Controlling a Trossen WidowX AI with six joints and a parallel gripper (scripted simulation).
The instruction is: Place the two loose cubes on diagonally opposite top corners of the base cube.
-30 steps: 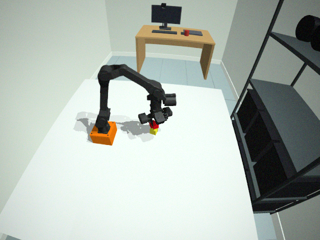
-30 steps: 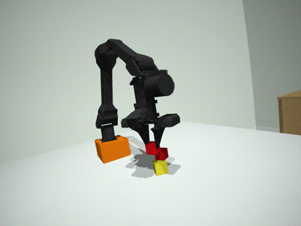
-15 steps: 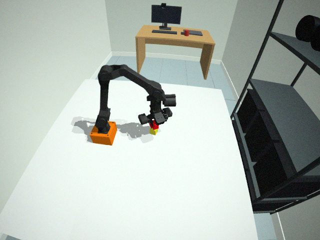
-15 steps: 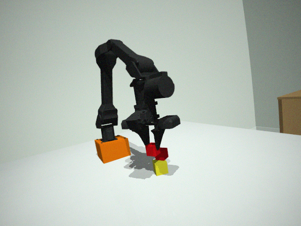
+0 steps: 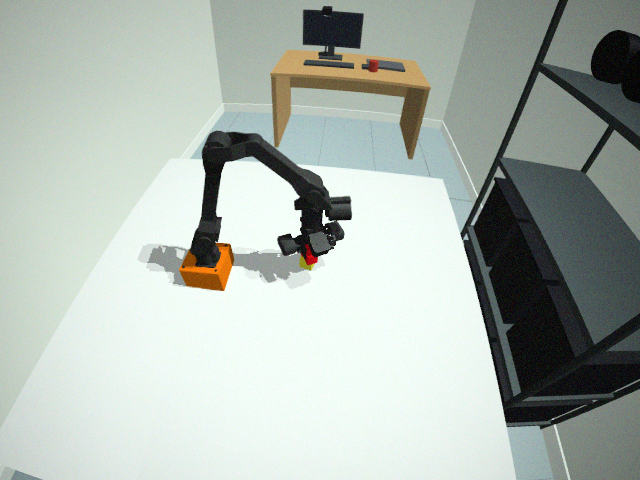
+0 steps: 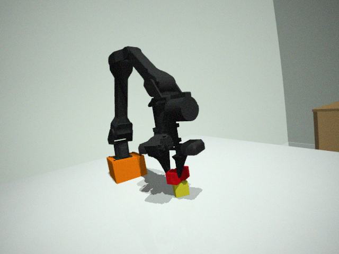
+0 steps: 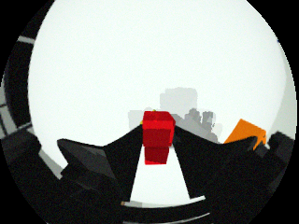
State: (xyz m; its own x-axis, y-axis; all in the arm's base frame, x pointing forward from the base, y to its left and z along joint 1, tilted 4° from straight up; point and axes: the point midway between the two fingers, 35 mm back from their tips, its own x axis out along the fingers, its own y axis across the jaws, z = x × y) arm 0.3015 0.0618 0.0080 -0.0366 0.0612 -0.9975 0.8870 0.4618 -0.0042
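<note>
Now: the yellow base cube 10 mm behind my gripper tip, 20 mm to the left of it and 40 mm below it.
</note>
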